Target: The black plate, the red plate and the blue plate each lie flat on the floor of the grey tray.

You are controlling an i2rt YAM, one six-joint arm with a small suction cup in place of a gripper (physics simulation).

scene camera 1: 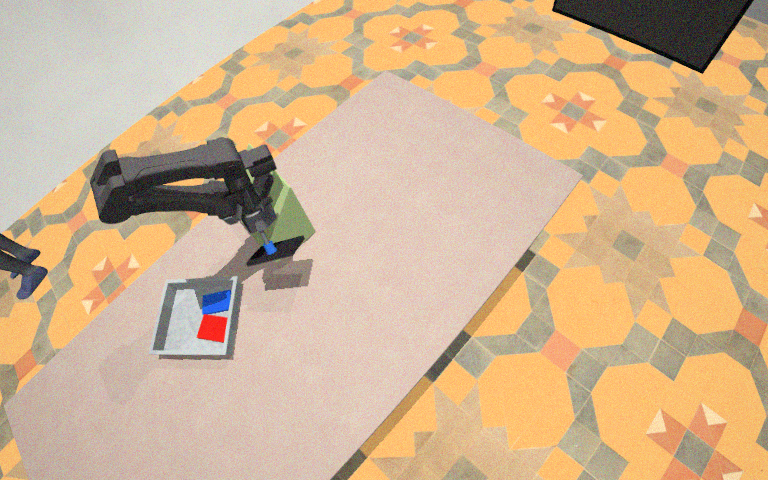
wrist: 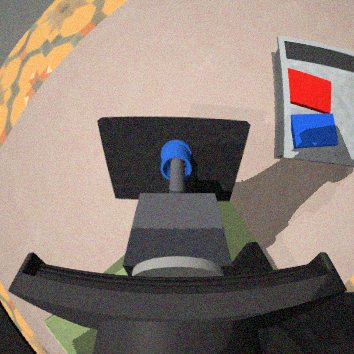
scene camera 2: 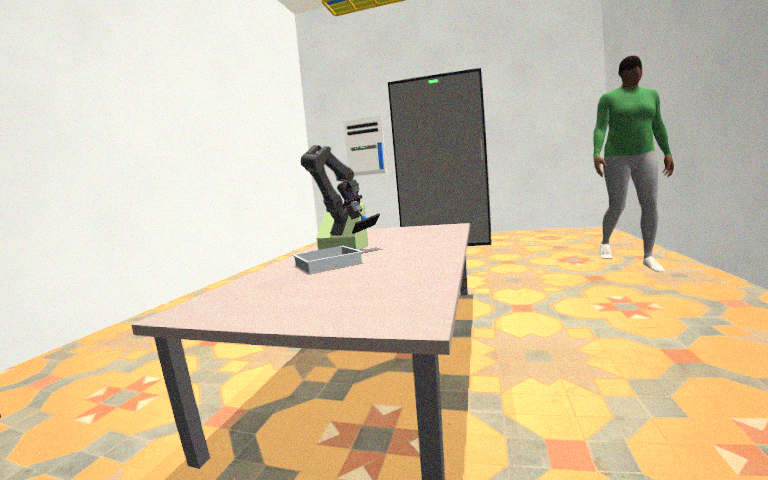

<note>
My suction cup holds a black plate; nothing else touches it. A blue plate sits on a grey tray. A red plate rests on the grey tray.
My suction cup also shows in the wrist view.
</note>
